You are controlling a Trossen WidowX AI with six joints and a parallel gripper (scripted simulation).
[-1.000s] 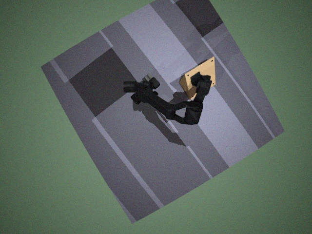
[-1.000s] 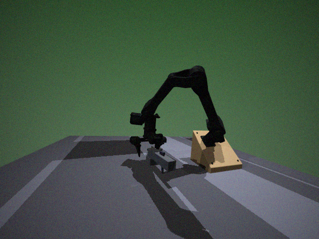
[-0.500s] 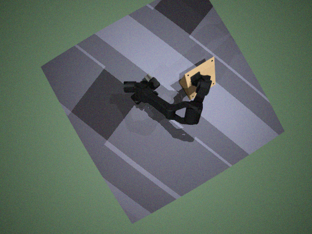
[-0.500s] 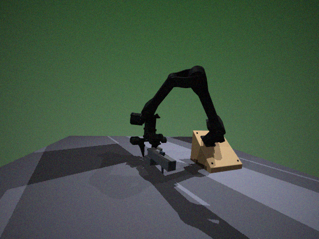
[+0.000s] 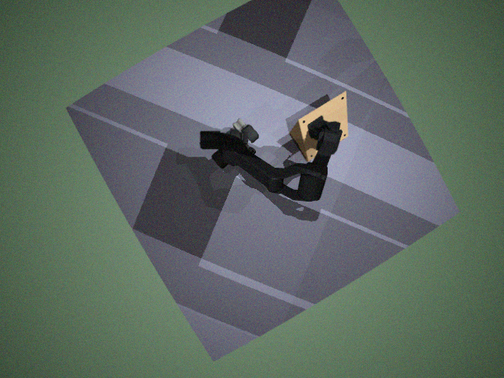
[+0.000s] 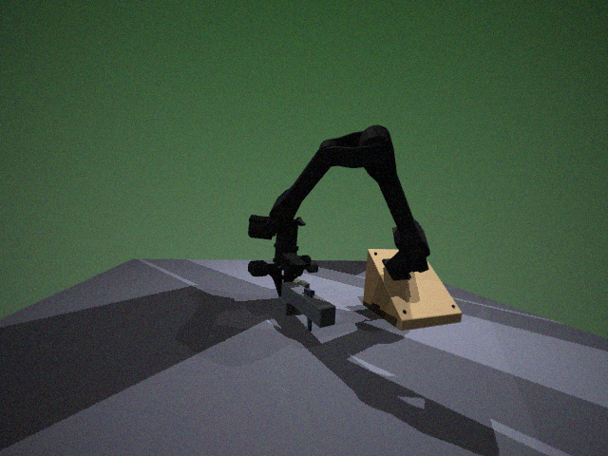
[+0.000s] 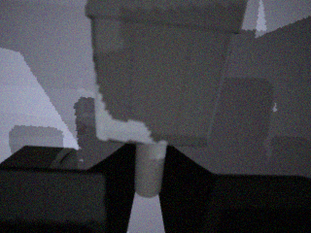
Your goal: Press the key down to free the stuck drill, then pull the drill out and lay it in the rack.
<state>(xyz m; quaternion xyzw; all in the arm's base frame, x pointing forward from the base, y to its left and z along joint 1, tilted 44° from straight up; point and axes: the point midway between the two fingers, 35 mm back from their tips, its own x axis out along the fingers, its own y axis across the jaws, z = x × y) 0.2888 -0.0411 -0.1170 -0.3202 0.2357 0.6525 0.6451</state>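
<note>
My gripper tip is 6 cm to the right of the drill, 4 cm below it and 1 cm past it. Also, from my gripper tip: dark key: 14 cm to the left, 4 cm above, 2 cm behind; then grey-olive block: 7 cm behind, 6 cm to the right; then dark block: 11 cm to the left, 3 cm above, 1 cm behind.
</note>
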